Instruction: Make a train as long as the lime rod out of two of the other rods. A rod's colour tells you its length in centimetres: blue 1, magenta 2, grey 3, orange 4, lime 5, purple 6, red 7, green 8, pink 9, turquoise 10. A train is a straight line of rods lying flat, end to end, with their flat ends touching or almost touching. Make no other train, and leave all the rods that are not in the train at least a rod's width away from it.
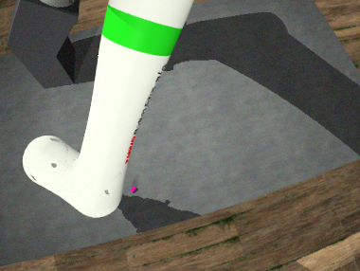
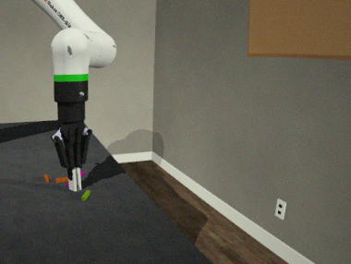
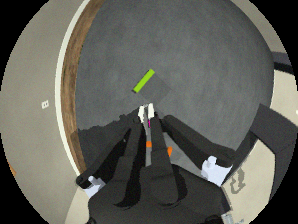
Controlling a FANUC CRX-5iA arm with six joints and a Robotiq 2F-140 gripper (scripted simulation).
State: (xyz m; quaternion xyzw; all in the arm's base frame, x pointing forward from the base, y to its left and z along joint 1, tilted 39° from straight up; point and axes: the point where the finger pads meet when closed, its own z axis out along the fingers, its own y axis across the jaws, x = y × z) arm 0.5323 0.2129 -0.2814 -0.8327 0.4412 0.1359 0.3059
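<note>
Now: hand 30 mm above the grey rod. Also, from my hand: lime rod 30 mm ahead, 60 mm to the right, 30 mm below.
</note>
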